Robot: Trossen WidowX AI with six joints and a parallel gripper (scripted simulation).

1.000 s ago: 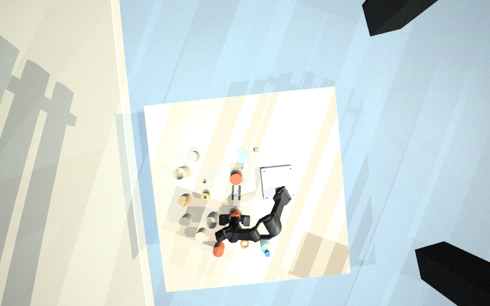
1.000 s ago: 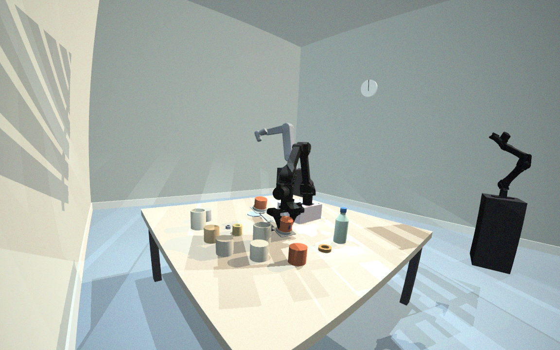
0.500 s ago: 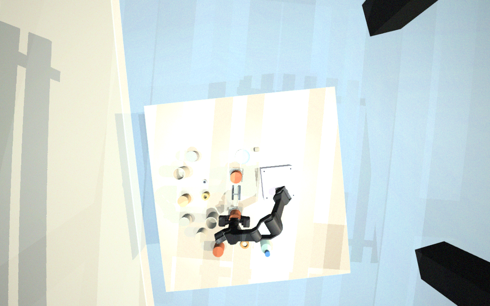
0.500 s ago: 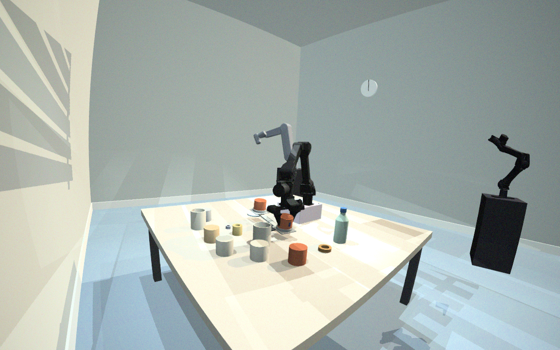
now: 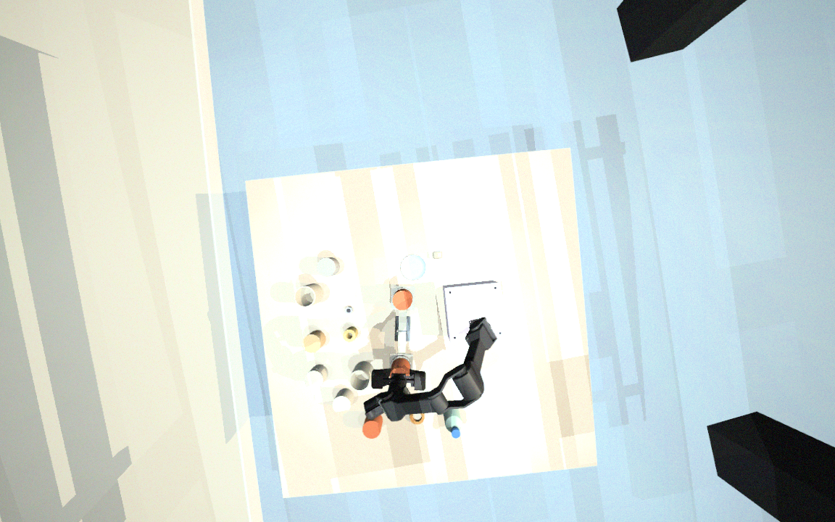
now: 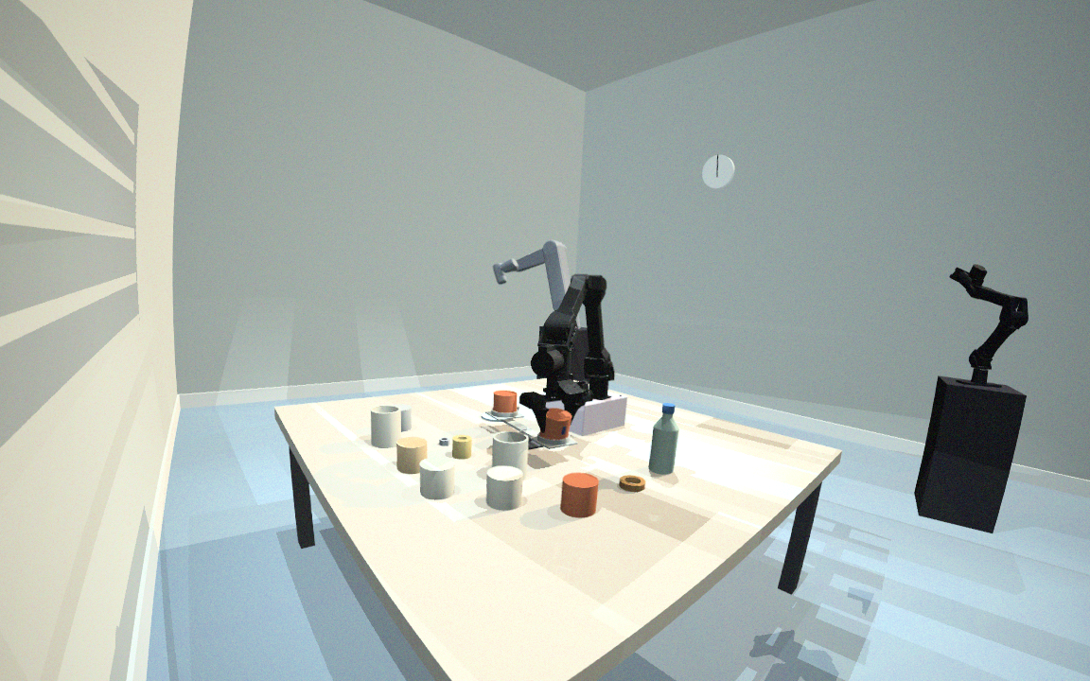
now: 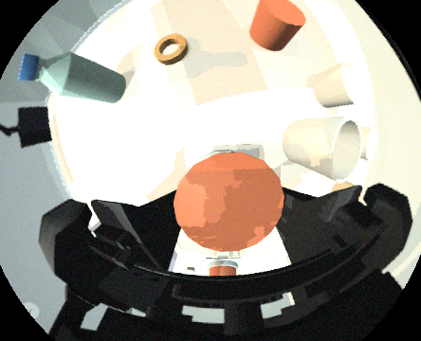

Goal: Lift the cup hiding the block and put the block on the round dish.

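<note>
The orange ring lies 23 cm to the left of my gripper tip and 7 cm below it. Round my gripper tip: bottle 23 cm to the left, 14 cm behind, 3 cm above; round white dish 36 cm to the right, 14 cm behind, 8 cm below; pale grey-blue block 1 cm below.
</note>
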